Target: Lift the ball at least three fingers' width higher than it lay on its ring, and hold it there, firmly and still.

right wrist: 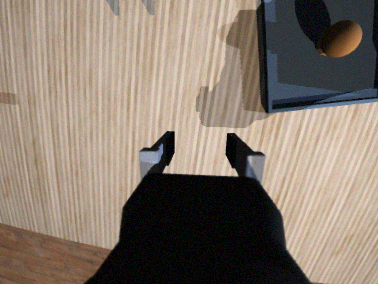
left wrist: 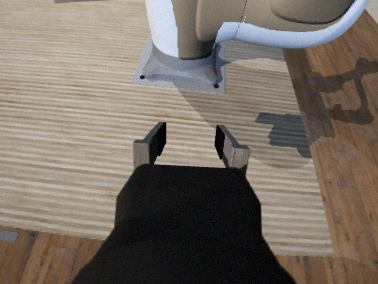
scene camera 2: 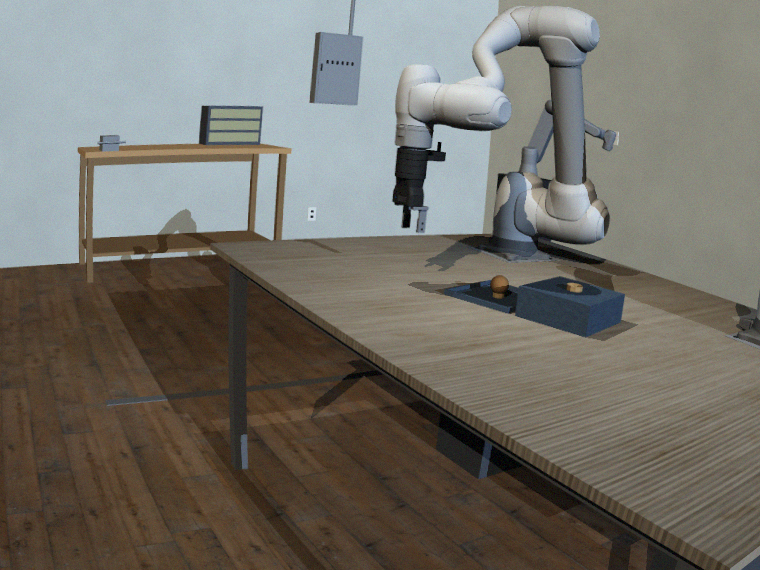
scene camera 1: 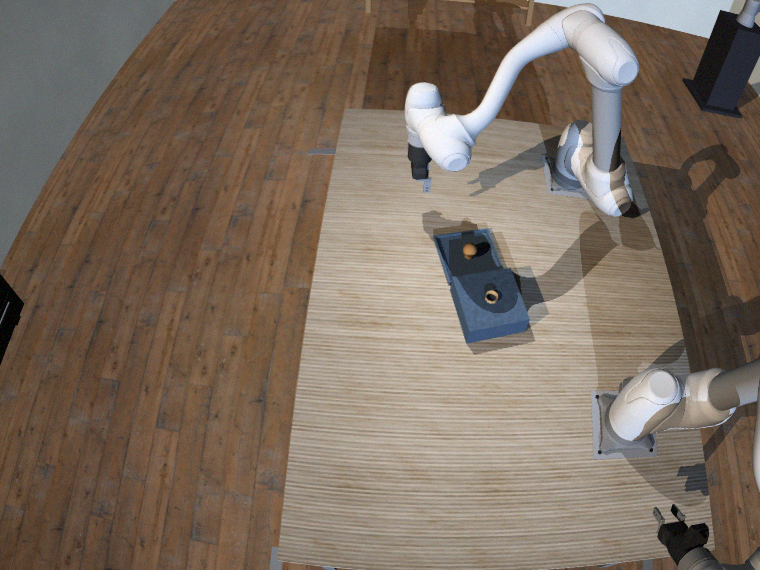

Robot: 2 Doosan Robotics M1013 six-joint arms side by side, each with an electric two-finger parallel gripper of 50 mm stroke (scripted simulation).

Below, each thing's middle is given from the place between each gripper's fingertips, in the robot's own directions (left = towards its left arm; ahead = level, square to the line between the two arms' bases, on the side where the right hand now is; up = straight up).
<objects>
I see the shallow blue tray (scene camera 1: 449,246) 180 mm to the left of my right hand (scene camera 2: 412,230), 150 mm below it and 140 mm behind it. Also, from my right hand: tall blue box (scene camera 2: 562,303): 390 mm to the left, 180 mm behind, 100 mm below.
Right now my left hand (scene camera 1: 663,508) is 73 cm to the left of the tall blue box, 43 cm short of it and 10 cm above it. Round my left hand: shallow blue tray 93 cm to the right, 47 cm ahead, 15 cm below.
</objects>
